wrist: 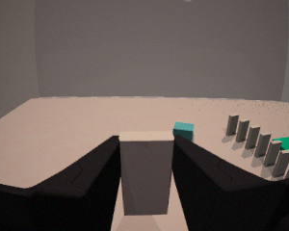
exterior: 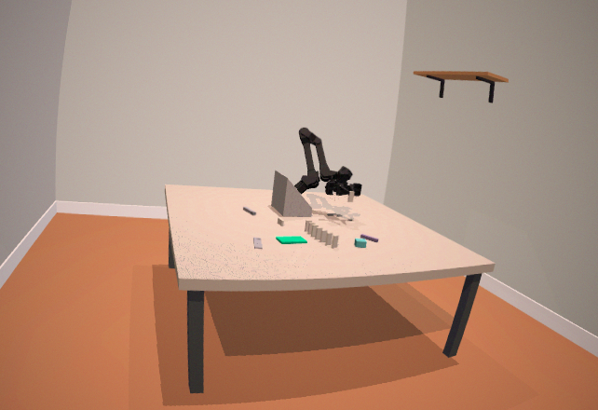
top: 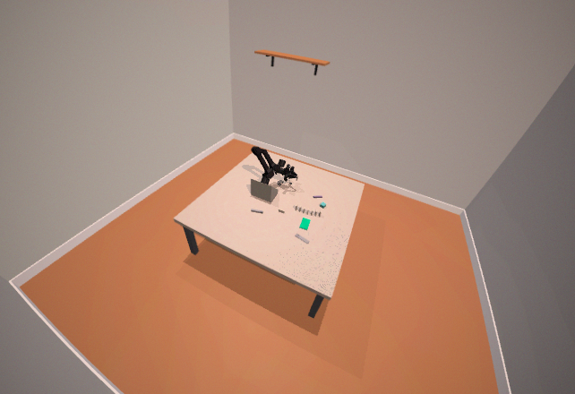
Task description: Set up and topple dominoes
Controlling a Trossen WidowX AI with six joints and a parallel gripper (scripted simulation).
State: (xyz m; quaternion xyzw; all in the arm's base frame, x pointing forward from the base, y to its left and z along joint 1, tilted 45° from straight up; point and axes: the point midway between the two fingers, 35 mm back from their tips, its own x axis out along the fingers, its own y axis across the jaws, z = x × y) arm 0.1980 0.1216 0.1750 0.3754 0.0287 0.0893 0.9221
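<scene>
Right now the purple bar is 220 mm ahead of my gripper tip, 20 mm to the left of it and 150 mm below it. The rest, counted from my gripper tip: green flat card (270 mm ahead, 330 mm to the right, 150 mm below); teal block (310 mm ahead, 50 mm to the right, 140 mm below).
</scene>
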